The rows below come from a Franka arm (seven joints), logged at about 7 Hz.
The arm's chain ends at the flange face. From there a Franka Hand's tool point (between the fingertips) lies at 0.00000 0.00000 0.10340 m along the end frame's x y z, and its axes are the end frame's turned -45 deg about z.
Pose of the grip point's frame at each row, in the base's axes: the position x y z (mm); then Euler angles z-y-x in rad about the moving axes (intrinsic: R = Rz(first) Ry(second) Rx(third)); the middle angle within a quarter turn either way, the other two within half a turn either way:
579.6 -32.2 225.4 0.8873 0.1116 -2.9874
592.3 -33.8 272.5 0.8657 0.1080 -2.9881
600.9 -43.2 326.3 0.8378 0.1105 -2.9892
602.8 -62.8 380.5 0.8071 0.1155 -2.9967
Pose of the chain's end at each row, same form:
599.1 -33.4 326.9 0.0961 0.1878 -3.1119
611.5 -35.7 374.1 0.0749 0.1847 -3.1098
620.1 -45.3 427.9 0.0467 0.1857 -3.1124
621.7 -64.6 482.1 0.0152 0.1839 -3.1213

